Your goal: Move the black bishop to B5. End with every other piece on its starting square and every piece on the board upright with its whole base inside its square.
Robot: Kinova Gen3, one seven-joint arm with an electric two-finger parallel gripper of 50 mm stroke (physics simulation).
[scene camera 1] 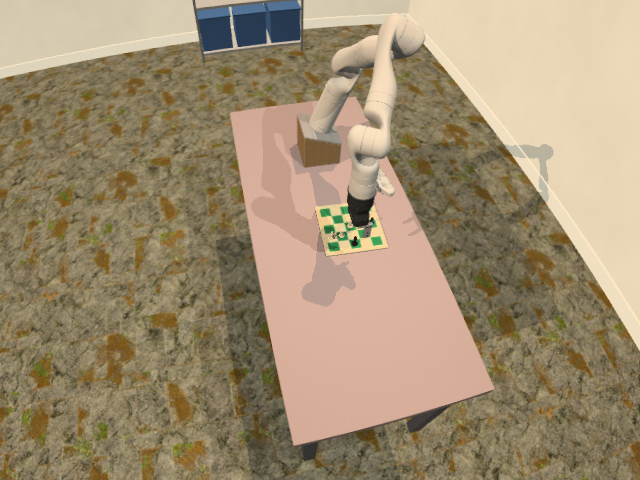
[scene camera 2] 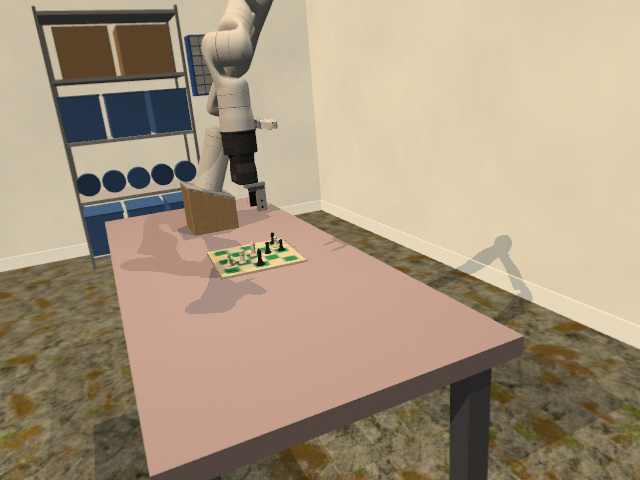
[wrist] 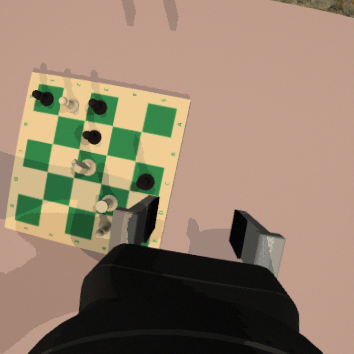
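Pixels of known places: gripper, between the fingertips: (scene camera 1: 363, 229) (scene camera 2: 258, 207) (wrist: 194, 218); arm's base, origin of its link: (scene camera 1: 319, 126) (scene camera 2: 208, 188).
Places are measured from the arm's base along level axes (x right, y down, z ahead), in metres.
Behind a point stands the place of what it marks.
Note:
My gripper (scene camera 1: 366, 230) {y -0.039, x -0.051, z 0.553 m} (scene camera 2: 256, 202) {y -0.039, x -0.051, z 0.553 m} (wrist: 194, 218) {y -0.039, x -0.051, z 0.553 m} is open and empty, high above the board (scene camera 1: 362, 249) {y 0.123, x -0.074, z 0.519 m} (scene camera 2: 302, 258) {y 0.122, x -0.159, z 0.509 m} (wrist: 184, 112) {y 0.123, x -0.148, z 0.519 m}. In the wrist view its left finger hides part of the E5 corner; its right finger is beyond the 5 edge. A tall black piece (scene camera 1: 354, 241) {y 0.105, x -0.049, z 0.495 m} (scene camera 2: 260, 257) {y 0.103, x -0.052, z 0.496 m} (wrist: 145, 182) {y 0.087, x -0.054, z 0.498 m} stands upright on C5. Other black pieces stand on A1 (wrist: 45, 98) {y 0.112, x -0.124, z 0.340 m}, A3 (wrist: 99, 106) {y 0.111, x -0.129, z 0.415 m} and B3 (wrist: 93, 136) {y 0.110, x -0.091, z 0.417 m}. I cannot tell for certain which is the bishop. The pale square B5 (wrist: 155, 150) {y 0.123, x -0.092, z 0.495 m} holds no piece.
White pieces stand on A2 (wrist: 70, 104) {y 0.110, x -0.123, z 0.377 m}, C3 (wrist: 85, 167) {y 0.097, x -0.052, z 0.421 m}, D4 (wrist: 107, 204) {y 0.092, x -0.017, z 0.459 m} and E4 (wrist: 103, 229) {y 0.101, x 0.017, z 0.458 m}, the last close beside the left finger in the wrist view. The arm's wooden base block (scene camera 1: 320, 151) {y 0.052, x 0.010, z 0.092 m} (scene camera 2: 211, 212) {y 0.062, x 0.010, z 0.092 m} stands behind the board on the pink table (scene camera 1: 372, 330) {y 0.129, x -0.045, z 0.815 m} (scene camera 2: 310, 351) {y 0.129, x -0.031, z 0.941 m}.

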